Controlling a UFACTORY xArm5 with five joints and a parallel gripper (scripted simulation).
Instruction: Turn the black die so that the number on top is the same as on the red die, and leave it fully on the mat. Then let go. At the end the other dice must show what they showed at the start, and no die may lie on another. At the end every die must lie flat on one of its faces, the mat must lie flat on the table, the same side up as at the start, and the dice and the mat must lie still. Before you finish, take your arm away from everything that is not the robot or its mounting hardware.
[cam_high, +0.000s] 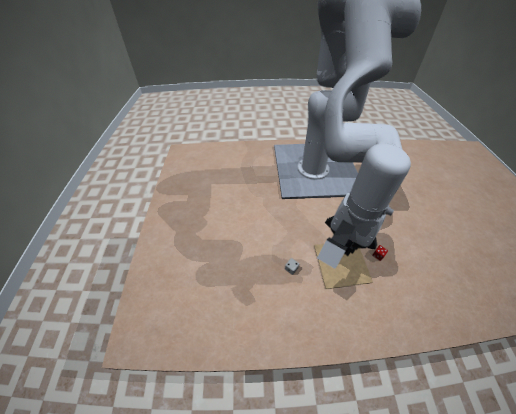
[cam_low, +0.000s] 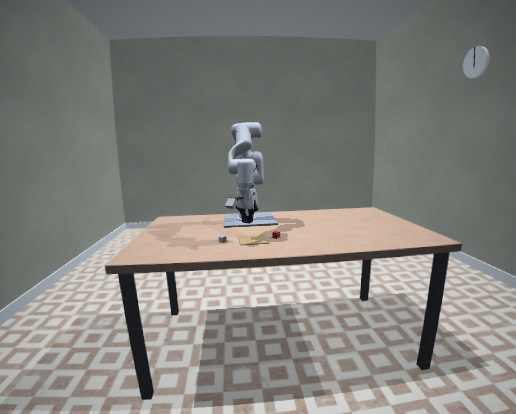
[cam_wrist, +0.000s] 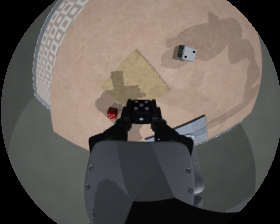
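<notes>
Right now my hand is 11 cm above the tan mat and 3 cm to the right of it. The rest, counted from my hand: grey die: 13 cm to the right, 10 cm below; then red die: 15 cm to the left, 10 cm below, 1 cm behind; then black die: 1 cm below.
</notes>
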